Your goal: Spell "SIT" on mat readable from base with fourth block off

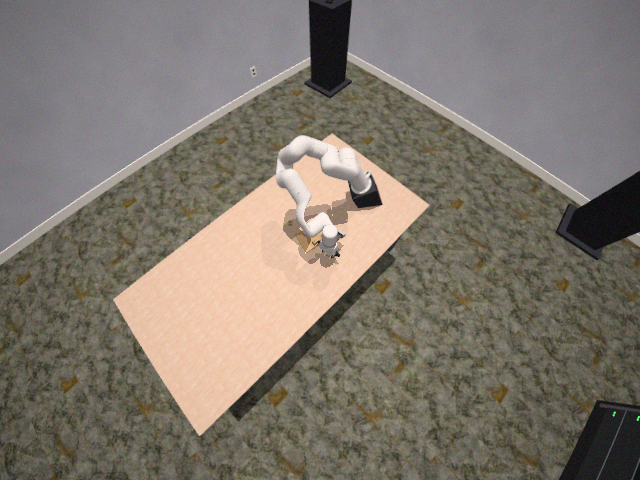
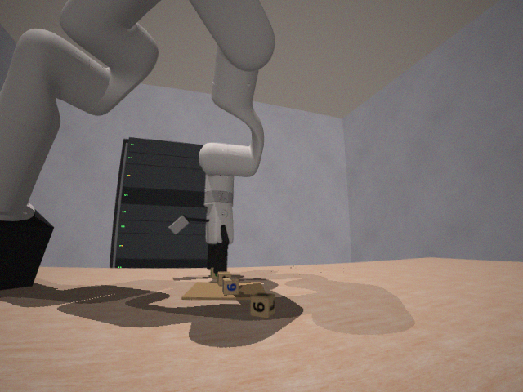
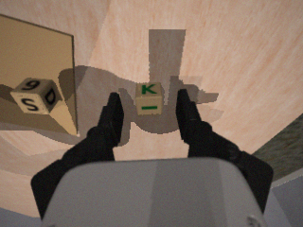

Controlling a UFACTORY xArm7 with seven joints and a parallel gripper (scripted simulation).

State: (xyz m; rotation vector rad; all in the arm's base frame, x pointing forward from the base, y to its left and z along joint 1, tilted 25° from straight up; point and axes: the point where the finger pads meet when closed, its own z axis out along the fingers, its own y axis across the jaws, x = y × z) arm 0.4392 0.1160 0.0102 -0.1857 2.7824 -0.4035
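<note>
Now: hand 20 mm above the wooden block. Round my hand: tan mat 150 mm to the right, 30 mm below, 10 mm behind.
</note>
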